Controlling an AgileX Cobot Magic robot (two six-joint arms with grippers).
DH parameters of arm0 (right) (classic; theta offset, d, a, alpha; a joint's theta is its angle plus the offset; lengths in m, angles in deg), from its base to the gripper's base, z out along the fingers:
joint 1: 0 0.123 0 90
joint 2: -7.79 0 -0.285 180
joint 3: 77.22 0 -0.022 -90
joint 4: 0 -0.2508 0 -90
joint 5: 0 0 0.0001 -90
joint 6: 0 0.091 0 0
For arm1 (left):
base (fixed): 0 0 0 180
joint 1: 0 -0.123 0 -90
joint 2: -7.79 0 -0.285 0
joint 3: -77.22 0 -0.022 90
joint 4: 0 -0.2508 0 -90
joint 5: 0 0 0.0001 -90
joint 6: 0 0.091 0 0
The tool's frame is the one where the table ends.
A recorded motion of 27 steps. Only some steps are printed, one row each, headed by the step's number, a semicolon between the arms.
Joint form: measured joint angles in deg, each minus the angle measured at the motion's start. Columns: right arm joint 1, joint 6, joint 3, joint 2, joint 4, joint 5; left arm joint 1, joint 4, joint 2, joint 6, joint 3, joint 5.
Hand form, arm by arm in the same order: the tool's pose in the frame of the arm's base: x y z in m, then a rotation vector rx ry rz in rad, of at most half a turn. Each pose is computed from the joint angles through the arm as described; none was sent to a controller.
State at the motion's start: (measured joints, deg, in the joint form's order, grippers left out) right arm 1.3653 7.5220 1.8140 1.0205 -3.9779 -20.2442; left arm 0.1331 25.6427 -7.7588 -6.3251 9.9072 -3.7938
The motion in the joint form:
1: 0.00 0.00 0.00 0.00 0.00 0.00; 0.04 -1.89 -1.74 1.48 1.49 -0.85
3: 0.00 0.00 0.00 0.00 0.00 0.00; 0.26 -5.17 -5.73 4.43 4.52 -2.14
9: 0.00 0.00 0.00 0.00 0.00 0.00; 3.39 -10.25 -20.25 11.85 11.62 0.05
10: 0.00 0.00 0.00 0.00 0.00 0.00; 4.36 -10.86 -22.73 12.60 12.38 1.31
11: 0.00 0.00 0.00 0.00 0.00 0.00; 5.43 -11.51 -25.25 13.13 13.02 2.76
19: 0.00 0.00 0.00 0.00 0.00 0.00; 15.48 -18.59 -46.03 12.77 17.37 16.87
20: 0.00 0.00 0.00 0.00 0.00 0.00; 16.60 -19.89 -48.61 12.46 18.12 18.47
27: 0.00 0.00 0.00 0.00 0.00 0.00; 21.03 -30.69 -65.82 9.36 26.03 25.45
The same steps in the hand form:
1: 0.0529 0.0035 0.1717 0.1431 1.8481 0.1756; 0.0651 -0.0032 0.2637 -0.3516 1.4992 -0.4239
3: 0.0529 0.0035 0.1717 0.1431 1.8481 0.1756; 0.0725 -0.0038 0.2747 -0.2705 1.5510 -0.3392
9: 0.0529 0.0035 0.1717 0.1431 1.8481 0.1756; 0.1104 -0.0084 0.2970 -0.0784 1.6615 -0.1913
10: 0.0529 0.0035 0.1717 0.1431 1.8481 0.1756; 0.1180 -0.0103 0.2985 -0.0500 1.6712 -0.1806
11: 0.0529 0.0035 0.1717 0.1431 1.8481 0.1756; 0.1259 -0.0127 0.2991 -0.0225 1.6799 -0.1732
19: 0.0529 0.0035 0.1717 0.1431 1.8481 0.1756; 0.1891 -0.0502 0.2885 0.2073 1.7107 -0.1833
20: 0.0529 0.0035 0.1717 0.1431 1.8481 0.1756; 0.1966 -0.0567 0.2864 0.2411 1.7100 -0.1866
27: 0.0529 0.0035 0.1717 0.1431 1.8481 0.1756; 0.2503 -0.1000 0.2704 0.4639 1.7062 -0.1988

